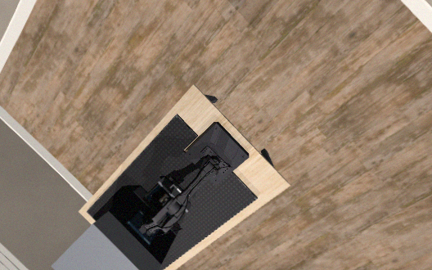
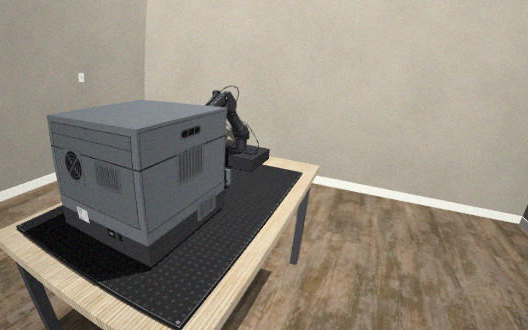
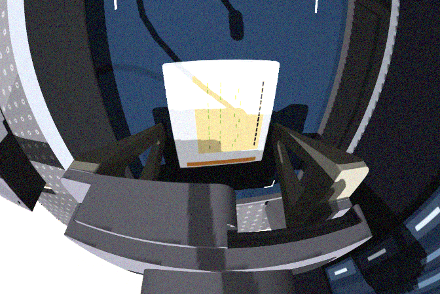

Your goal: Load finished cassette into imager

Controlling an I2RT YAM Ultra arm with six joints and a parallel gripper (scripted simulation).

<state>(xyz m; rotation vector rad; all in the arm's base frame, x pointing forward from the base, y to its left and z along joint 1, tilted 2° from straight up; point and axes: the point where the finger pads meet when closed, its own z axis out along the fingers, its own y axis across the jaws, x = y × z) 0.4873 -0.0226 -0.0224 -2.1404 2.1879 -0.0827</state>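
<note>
My gripper is now 10 mm short of the imager drawer and 10 mm above it. Round my hand: finished cassette (10 mm ahead, 20 mm below).
</note>
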